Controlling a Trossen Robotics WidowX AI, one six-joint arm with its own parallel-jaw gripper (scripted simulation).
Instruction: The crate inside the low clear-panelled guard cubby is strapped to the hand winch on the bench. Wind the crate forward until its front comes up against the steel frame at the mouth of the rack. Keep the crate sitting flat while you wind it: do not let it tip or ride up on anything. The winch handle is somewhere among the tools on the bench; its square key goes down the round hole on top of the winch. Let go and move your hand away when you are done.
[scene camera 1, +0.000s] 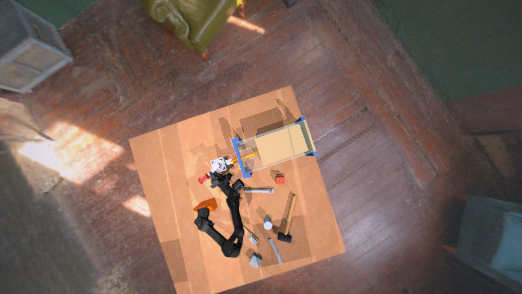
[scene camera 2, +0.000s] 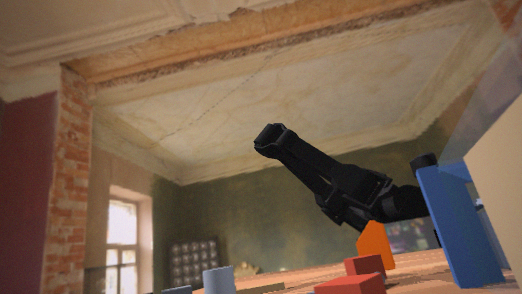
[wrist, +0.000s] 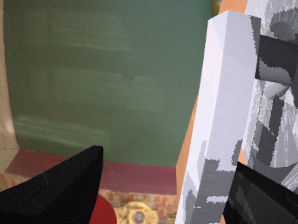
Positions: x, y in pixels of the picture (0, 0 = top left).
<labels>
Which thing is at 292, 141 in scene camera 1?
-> A clear-panelled guard cubby.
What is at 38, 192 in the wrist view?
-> My gripper.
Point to a clear-panelled guard cubby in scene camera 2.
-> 466, 191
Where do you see a winch handle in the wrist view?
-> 235, 54
</labels>
